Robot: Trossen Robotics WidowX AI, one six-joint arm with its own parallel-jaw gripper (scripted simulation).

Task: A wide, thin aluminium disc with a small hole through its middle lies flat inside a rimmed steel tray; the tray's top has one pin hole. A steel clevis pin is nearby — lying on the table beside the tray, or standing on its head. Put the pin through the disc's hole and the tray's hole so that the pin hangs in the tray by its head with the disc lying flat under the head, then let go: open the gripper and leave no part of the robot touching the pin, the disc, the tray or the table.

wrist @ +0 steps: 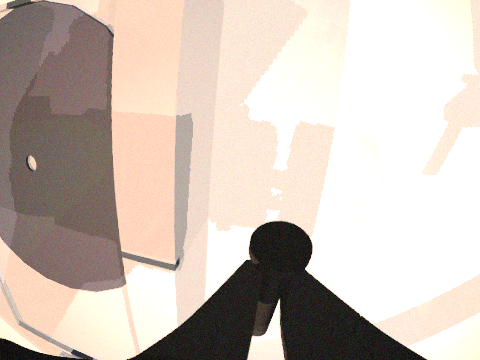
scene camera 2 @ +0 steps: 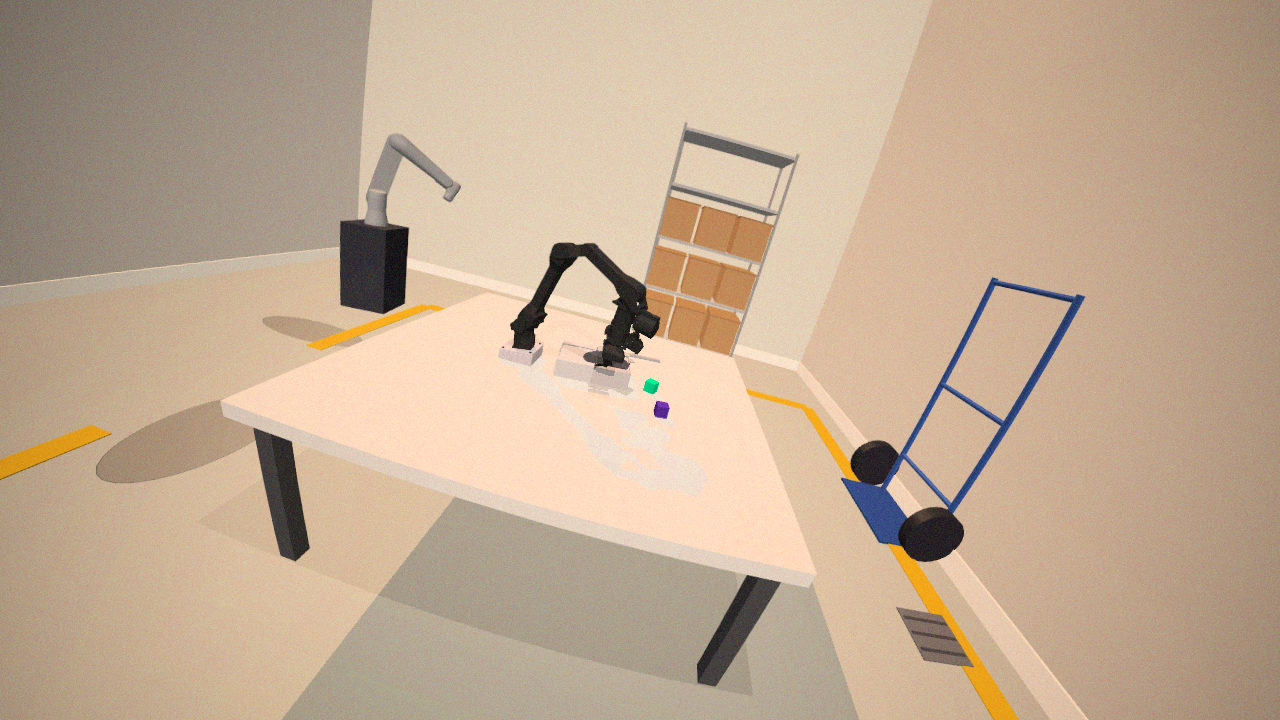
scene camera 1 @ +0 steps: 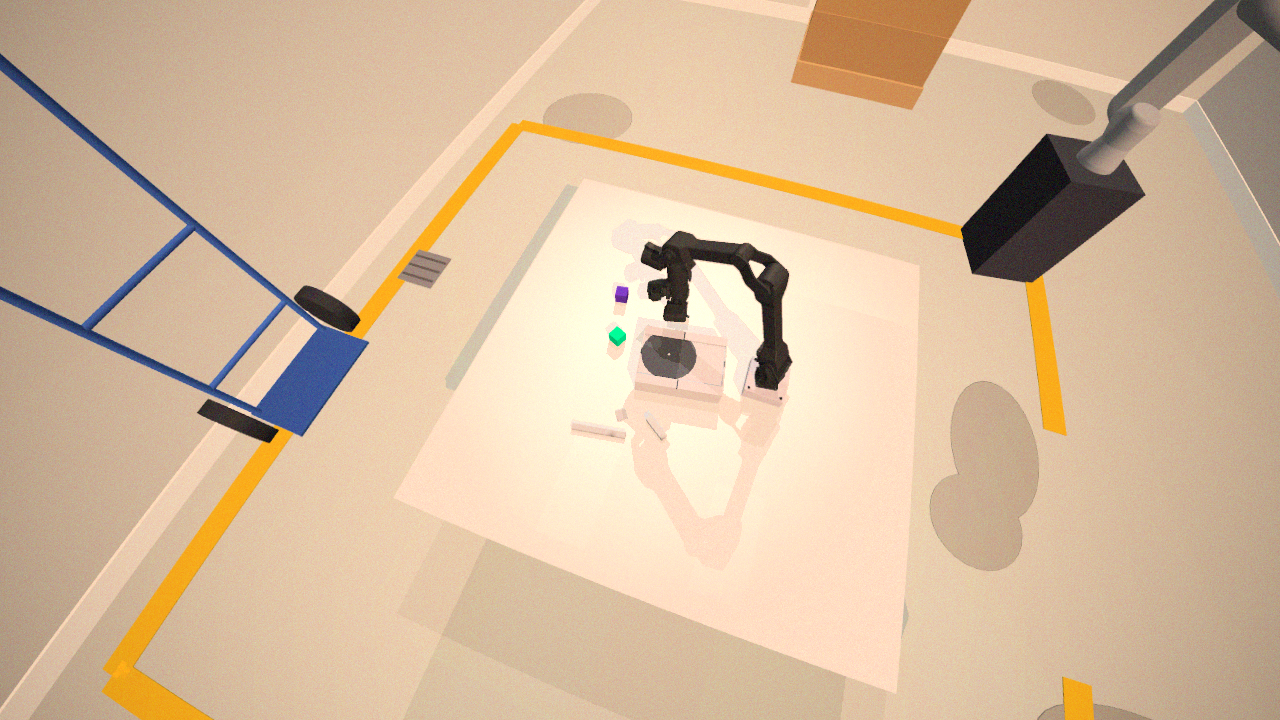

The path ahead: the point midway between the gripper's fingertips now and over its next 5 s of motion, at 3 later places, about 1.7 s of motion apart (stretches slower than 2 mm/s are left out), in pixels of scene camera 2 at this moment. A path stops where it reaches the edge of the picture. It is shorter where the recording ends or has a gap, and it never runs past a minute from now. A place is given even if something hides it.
My gripper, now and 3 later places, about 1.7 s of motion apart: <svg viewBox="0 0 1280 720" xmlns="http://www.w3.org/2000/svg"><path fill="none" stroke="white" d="M605 365L610 349L609 348L607 351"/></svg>
